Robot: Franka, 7 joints.
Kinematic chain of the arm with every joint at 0, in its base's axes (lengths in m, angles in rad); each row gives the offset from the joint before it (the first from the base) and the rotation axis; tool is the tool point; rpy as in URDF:
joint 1: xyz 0 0 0.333 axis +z
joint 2: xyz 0 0 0 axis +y
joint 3: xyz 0 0 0.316 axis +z
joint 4: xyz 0.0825 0 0 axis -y
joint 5: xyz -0.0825 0 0.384 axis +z
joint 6: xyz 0 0 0 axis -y
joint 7: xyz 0.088 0 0 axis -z
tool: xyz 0 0 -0.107 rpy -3.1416 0 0
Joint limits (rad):
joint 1: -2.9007..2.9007
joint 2: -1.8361..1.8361
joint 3: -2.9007..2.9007
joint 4: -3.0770..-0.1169
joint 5: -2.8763..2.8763
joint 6: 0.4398..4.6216
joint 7: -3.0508..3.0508
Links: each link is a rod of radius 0.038 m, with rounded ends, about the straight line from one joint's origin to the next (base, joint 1, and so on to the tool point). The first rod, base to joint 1, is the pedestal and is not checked.
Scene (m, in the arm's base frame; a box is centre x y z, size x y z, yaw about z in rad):
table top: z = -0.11
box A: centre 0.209 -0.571 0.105 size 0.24 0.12 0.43 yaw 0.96
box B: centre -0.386 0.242 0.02 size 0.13 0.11 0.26 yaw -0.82
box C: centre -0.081 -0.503 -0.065 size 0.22 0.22 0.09 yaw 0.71
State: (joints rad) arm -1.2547 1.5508 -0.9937 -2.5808 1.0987 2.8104 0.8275
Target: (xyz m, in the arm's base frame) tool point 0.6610 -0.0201 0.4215
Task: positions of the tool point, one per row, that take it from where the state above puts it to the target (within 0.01 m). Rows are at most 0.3 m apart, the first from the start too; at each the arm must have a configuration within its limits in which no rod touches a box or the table.
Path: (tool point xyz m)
1: -0.4002 -0.2526 0.1273
2: -0.3692 -0.4260 0.2054
3: -0.3207 -0.5482 0.3501
4: -0.2802 -0.5933 0.5354
5: -0.1350 -0.6348 0.4785
6: 0.0364 -0.6306 0.4488
7: 0.2090 -0.5710 0.4447
8: 0.4290 -0.4569 0.4363
9: 0.5885 -0.2630 0.4272
10: 0.6610 -0.0201 0.4215

